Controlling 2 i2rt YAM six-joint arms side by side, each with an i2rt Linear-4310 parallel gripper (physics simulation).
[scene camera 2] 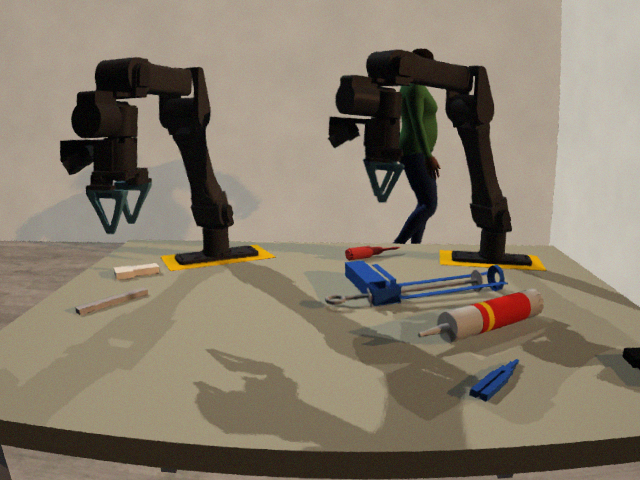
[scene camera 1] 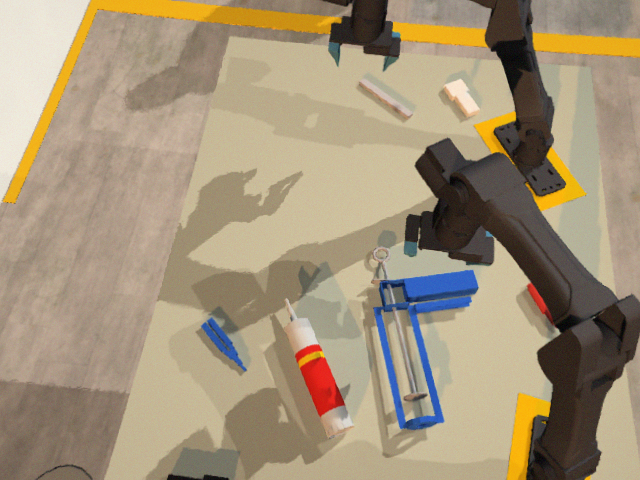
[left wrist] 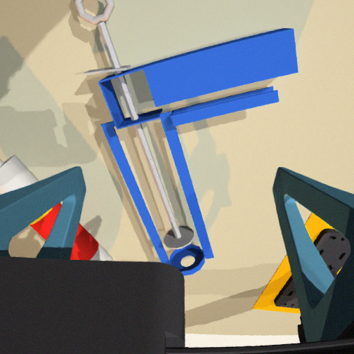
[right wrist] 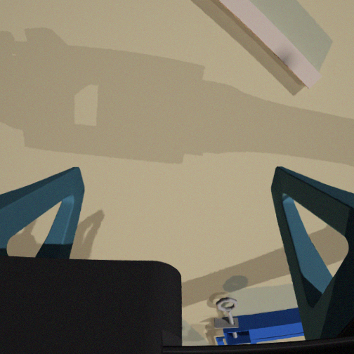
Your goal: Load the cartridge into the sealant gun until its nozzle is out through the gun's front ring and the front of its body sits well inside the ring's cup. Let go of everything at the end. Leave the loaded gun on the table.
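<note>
The blue sealant gun lies on the table. Its front ring is at the bottom in scene camera 1, with the rod's plunger disc close behind it. The red and white cartridge lies outside the gun, beside it, its nozzle pointing the opposite way from the ring. My left gripper is open and empty above the gun. My right gripper is open and empty near the wooden stick.
Blue pliers lie beyond the cartridge. The wooden stick and a pale block lie near the right arm. A red screwdriver lies behind the gun. A person stands behind the table.
</note>
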